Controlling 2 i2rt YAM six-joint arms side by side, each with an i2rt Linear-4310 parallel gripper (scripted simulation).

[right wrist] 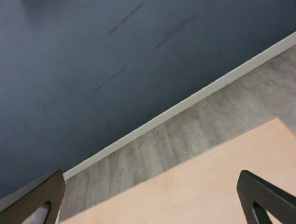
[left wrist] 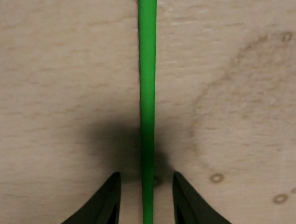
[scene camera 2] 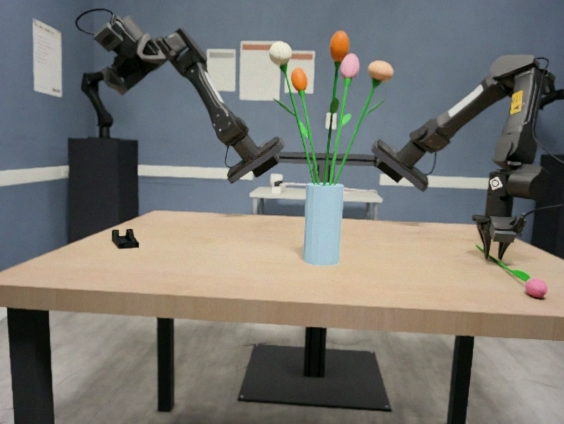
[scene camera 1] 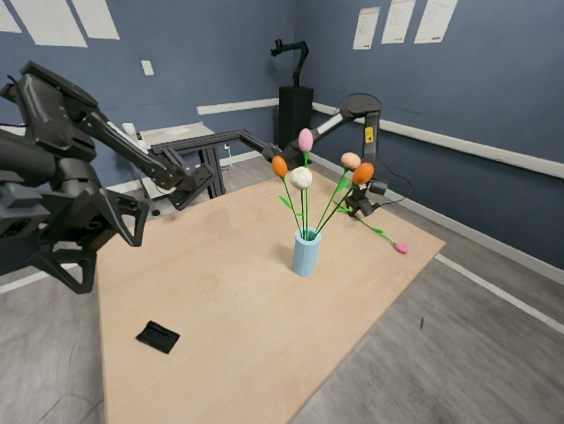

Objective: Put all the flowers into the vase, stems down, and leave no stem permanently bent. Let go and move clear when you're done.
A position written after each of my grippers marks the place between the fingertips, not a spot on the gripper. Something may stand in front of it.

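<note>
My left gripper [scene camera 2: 492, 259], [left wrist: 146, 180]. My right gripper [scene camera 1: 110, 270], [scene camera 2: 122, 70], [right wrist: 150, 178]. Light blue vase [scene camera 2: 323, 204], [scene camera 1: 305, 252]. In the left wrist view, the light blue vase is out of frame. In the right wrist view, the light blue vase is out of frame. Small black holder [scene camera 1: 168, 338].
</note>
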